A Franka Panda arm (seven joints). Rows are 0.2 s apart.
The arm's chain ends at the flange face. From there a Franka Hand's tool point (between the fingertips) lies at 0.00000 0.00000 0.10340 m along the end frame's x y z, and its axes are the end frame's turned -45 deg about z.
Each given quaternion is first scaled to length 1.
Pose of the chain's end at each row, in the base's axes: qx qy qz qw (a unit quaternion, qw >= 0); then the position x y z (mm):
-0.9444 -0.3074 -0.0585 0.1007 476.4 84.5 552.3
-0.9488 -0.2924 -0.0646 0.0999 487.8 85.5 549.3
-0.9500 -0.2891 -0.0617 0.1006 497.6 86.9 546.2
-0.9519 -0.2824 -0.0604 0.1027 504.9 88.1 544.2
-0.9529 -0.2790 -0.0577 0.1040 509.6 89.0 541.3
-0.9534 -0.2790 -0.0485 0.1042 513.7 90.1 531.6
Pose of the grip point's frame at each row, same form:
-0.7549 -0.6454 -0.0926 0.0706 481.4 107.9 451.7
-0.7647 -0.6333 -0.0979 0.0676 494.4 109.0 448.8
-0.7670 -0.6306 -0.0955 0.0693 503.7 110.4 445.7
-0.7713 -0.6252 -0.0951 0.0718 510.8 111.8 443.7
-0.7736 -0.6224 -0.0931 0.0740 515.0 112.8 440.8
-0.7740 -0.6226 -0.0847 0.0777 517.3 113.4 430.9

